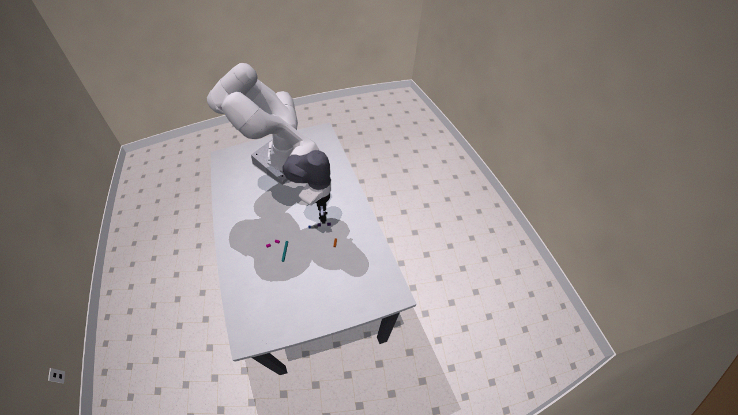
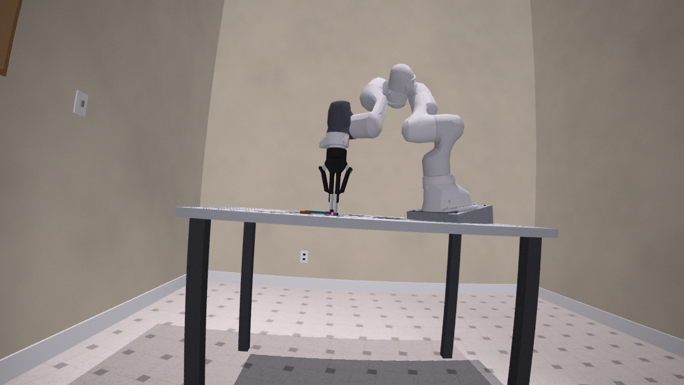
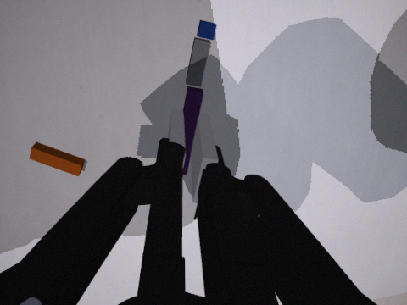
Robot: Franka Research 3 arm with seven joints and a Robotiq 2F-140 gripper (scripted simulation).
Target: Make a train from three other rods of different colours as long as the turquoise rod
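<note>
Now: the purple rod 30 mm below my hand. From my hand the other things lie so: orange rod: 100 mm ahead, 30 mm to the left, 40 mm below; grey rod: 10 mm behind, 40 mm to the right, 40 mm below; blue rod: 10 mm behind, 70 mm to the right, 40 mm below.
</note>
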